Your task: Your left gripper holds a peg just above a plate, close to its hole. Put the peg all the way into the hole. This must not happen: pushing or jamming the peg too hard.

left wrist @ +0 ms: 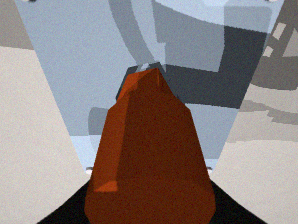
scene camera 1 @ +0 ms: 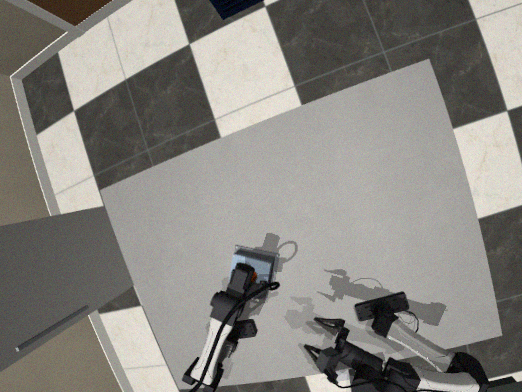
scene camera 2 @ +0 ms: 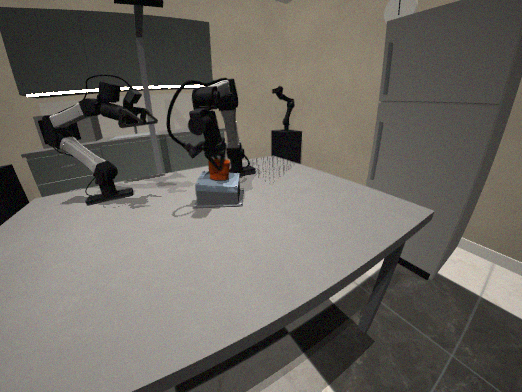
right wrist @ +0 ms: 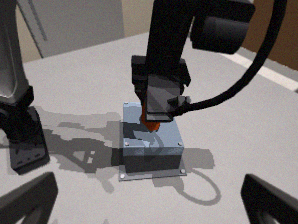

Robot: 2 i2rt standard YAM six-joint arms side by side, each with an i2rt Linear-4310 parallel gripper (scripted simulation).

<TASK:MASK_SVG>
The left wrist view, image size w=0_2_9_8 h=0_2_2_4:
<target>left gripper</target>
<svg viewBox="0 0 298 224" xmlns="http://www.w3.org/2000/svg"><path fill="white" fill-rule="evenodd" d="M90 180L59 208L36 224L91 224L84 212L85 196ZM210 179L215 195L216 211L209 224L268 224L237 203Z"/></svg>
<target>orange peg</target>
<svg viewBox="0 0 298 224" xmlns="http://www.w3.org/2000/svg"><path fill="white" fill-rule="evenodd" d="M158 68L128 74L117 102L107 112L85 196L84 212L91 224L208 224L216 211L215 195L191 111L173 95Z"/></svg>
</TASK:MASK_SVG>
